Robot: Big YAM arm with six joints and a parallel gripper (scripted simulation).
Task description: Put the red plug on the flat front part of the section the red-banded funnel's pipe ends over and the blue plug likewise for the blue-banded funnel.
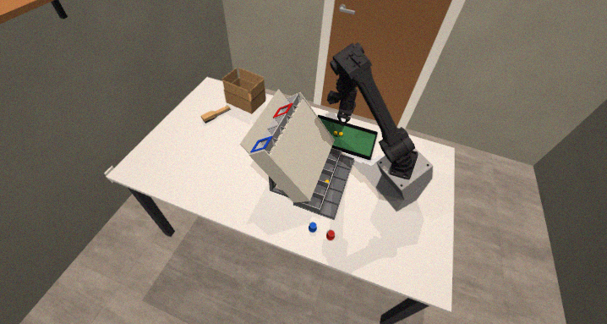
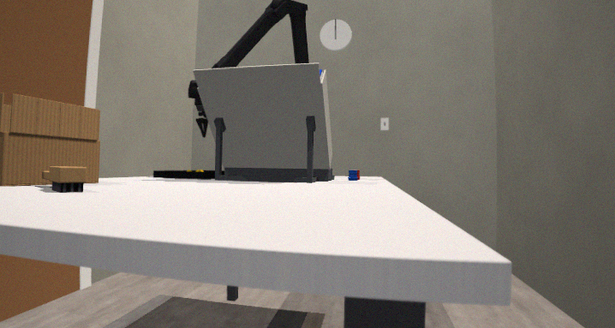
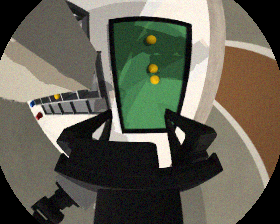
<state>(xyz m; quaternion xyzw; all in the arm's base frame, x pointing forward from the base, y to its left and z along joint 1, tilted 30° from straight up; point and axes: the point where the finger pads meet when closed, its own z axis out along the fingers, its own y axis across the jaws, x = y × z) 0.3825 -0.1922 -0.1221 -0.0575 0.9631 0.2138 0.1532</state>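
Right now my hand is 4 cm to the left of the green marble tray and 16 cm above it. Round my hand: grey cover 5 cm ahead, 31 cm to the left, 4 cm above.
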